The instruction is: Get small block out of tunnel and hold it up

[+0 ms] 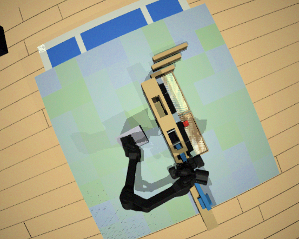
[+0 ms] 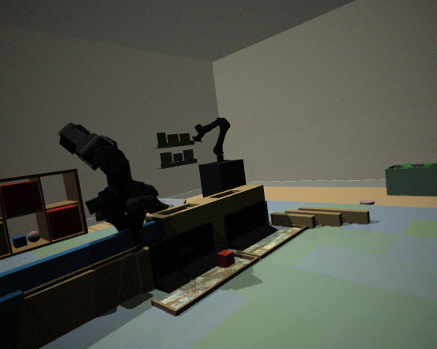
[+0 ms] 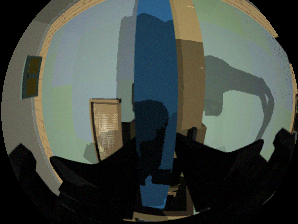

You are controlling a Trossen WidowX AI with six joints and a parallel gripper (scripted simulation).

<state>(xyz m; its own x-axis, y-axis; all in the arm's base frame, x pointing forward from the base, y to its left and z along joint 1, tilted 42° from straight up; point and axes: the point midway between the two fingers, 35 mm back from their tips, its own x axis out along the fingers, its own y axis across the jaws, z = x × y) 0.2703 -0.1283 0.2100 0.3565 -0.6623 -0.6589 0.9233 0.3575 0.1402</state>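
Now: gripper tip 10 mm short of the tan covered tunnel, 60 mm to the right of it and 40 mm above it.
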